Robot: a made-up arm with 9 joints. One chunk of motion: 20 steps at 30 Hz.
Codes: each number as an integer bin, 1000 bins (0 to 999) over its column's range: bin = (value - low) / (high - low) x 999, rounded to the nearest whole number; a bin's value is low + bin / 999 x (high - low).
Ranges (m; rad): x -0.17..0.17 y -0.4..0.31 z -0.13..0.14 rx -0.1..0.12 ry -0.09..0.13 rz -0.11..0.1
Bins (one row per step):
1: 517 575 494 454 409 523
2: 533 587 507 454 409 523
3: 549 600 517 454 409 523
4: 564 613 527 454 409 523
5: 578 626 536 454 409 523
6: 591 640 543 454 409 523
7: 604 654 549 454 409 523
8: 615 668 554 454 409 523
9: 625 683 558 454 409 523
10: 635 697 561 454 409 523
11: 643 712 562 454 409 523
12: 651 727 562 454 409 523
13: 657 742 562 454 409 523
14: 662 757 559 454 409 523
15: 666 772 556 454 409 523
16: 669 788 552 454 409 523
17: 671 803 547 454 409 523
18: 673 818 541 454 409 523
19: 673 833 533 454 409 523
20: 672 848 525 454 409 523
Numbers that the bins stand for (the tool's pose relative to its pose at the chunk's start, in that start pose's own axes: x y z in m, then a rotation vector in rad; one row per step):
1: 0.0060 0.0087 0.0035 0.0000 0.0001 -0.0001
2: 0.0114 0.0172 0.0070 0.0000 0.0001 -0.0001
3: 0.0168 0.0264 0.0097 0.0000 0.0001 -0.0001
4: 0.0220 0.0357 0.0124 0.0000 0.0001 -0.0001
5: 0.0267 0.0449 0.0149 0.0000 0.0001 -0.0001
6: 0.0311 0.0549 0.0168 0.0000 0.0001 -0.0001
7: 0.0356 0.0648 0.0184 0.0000 0.0001 -0.0001
8: 0.0393 0.0748 0.0197 0.0000 0.0001 -0.0001
9: 0.0427 0.0854 0.0208 0.0000 0.0001 -0.0001
10: 0.0461 0.0954 0.0216 0.0000 0.0001 -0.0001
11: 0.0488 0.1060 0.0219 0.0000 0.0001 -0.0001
12: 0.0516 0.1167 0.0219 0.0000 0.0001 -0.0001
13: 0.0536 0.1273 0.0219 0.0000 0.0001 -0.0001
14: 0.0553 0.1380 0.0211 0.0000 0.0001 -0.0001
15: 0.0567 0.1487 0.0203 0.0000 0.0001 -0.0001
16: 0.0577 0.1600 0.0192 0.0000 0.0001 -0.0001
17: 0.0584 0.1707 0.0178 0.0000 0.0001 -0.0001
18: 0.0590 0.1814 0.0162 0.0000 0.0001 -0.0001
19: 0.0590 0.1920 0.0141 0.0000 0.0001 -0.0001
20: 0.0587 0.2027 0.0119 0.0000 0.0001 -0.0001

